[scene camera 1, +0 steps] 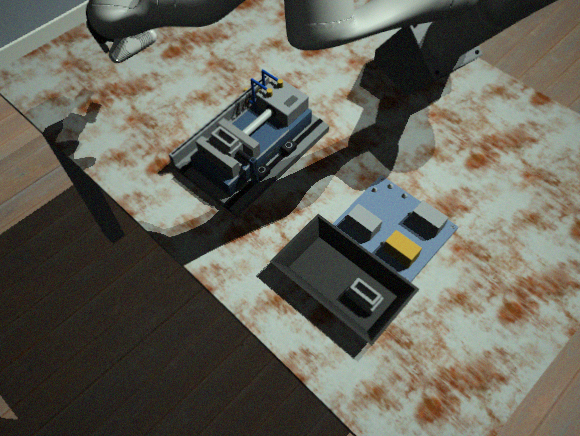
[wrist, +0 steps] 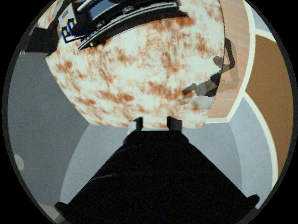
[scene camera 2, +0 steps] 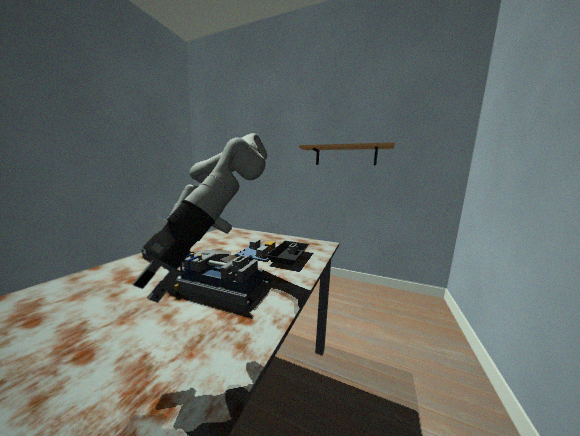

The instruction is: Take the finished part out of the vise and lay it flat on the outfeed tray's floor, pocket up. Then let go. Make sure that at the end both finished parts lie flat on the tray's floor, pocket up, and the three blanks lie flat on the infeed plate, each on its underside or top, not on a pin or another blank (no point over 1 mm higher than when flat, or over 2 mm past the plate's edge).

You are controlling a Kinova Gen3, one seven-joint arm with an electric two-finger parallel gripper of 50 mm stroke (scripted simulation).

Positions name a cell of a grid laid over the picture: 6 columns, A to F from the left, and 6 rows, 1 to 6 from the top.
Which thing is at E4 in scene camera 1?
A yellow block.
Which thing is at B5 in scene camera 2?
The gripper.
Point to a light blue plate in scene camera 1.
E3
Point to a pocketed part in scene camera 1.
At D5
